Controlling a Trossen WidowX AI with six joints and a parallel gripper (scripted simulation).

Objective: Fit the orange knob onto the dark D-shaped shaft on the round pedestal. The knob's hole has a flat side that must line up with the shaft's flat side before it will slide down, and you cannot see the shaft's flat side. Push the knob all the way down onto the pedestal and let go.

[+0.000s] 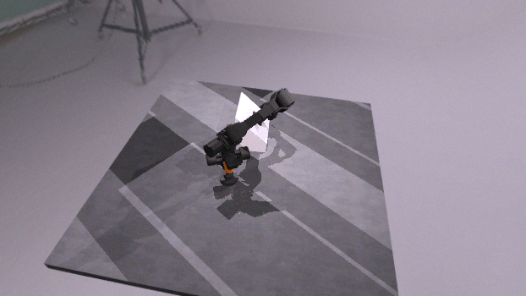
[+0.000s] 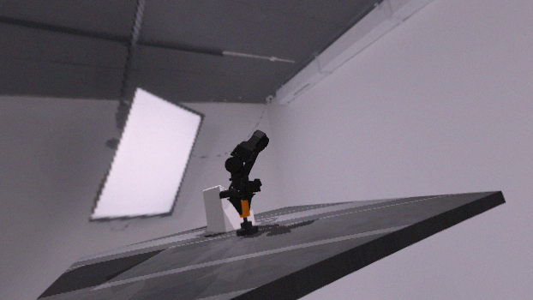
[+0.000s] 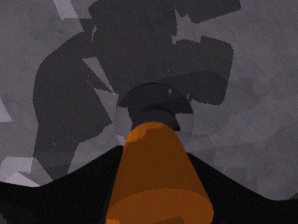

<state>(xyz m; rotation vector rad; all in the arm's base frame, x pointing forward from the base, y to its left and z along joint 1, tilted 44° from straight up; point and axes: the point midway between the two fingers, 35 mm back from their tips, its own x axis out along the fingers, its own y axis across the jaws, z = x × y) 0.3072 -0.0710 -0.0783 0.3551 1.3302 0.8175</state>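
My gripper tip is now 20 mm below the orange knob. Round my gripper tip: dark pedestal 40 mm below.
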